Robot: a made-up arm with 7 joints. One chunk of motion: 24 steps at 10 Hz.
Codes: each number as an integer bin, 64 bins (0 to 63) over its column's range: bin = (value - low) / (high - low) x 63, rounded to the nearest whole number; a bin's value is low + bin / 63 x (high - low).
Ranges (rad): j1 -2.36..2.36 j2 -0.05..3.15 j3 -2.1..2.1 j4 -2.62..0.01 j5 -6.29..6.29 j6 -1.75..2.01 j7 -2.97..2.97
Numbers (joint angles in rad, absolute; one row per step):
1: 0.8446 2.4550 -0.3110 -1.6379 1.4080 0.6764 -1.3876
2: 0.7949 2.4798 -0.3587 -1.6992 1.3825 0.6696 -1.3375
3: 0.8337 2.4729 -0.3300 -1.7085 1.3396 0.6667 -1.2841
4: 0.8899 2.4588 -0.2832 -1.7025 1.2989 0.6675 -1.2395
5: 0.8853 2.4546 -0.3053 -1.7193 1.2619 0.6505 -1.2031
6: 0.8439 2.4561 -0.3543 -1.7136 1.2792 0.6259 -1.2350
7: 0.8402 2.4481 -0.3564 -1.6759 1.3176 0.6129 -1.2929
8: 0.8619 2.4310 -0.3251 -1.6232 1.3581 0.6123 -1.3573
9: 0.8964 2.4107 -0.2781 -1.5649 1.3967 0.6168 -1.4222
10: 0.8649 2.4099 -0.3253 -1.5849 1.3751 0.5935 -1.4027
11: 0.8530 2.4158 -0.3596 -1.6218 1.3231 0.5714 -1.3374
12: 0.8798 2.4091 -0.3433 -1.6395 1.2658 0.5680 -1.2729
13: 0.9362 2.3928 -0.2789 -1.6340 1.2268 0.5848 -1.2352
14: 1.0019 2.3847 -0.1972 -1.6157 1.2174 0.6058 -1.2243
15: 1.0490 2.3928 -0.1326 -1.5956 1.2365 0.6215 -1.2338
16: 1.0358 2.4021 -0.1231 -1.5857 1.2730 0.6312 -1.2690
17: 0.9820 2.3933 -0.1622 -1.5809 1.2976 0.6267 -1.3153
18: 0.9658 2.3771 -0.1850 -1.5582 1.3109 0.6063 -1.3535
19: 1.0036 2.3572 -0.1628 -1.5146 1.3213 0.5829 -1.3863
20: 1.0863 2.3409 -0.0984 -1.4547 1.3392 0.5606 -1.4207
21: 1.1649 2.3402 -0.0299 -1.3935 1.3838 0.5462 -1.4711
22: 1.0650 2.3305 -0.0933 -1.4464 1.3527 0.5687 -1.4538
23: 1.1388 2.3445 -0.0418 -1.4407 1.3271 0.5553 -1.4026
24: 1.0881 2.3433 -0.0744 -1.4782 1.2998 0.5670 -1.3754
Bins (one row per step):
1: 43 49 27 24 39 41 17
2: 42 50 26 22 38 41 17
3: 43 50 27 22 38 40 18
4: 43 49 27 22 38 41 18
5: 43 49 27 22 38 40 19
6: 43 49 26 22 38 40 18
7: 43 49 26 23 38 40 18
8: 43 49 27 24 38 40 17
9: 43 48 27 25 38 40 16
10: 43 48 27 25 38 39 17
11: 43 49 26 24 38 39 17
12: 43 48 26 23 38 39 18
13: 44 48 27 24 38 39 18
14: 45 48 29 24 38 39 19
15: 46 48 30 25 38 40 18
16: 45 48 30 25 38 40 18
17: 45 48 29 25 38 40 18
18: 44 48 29 25 38 39 17
19: 45 47 29 26 38 39 17
20: 46 47 30 28 38 39 16
21: 47 47 31 29 38 38 16
22: 46 47 30 28 38 39 16
23: 47 47 31 28 38 39 17
24: 46 47 30 27 38 39 17

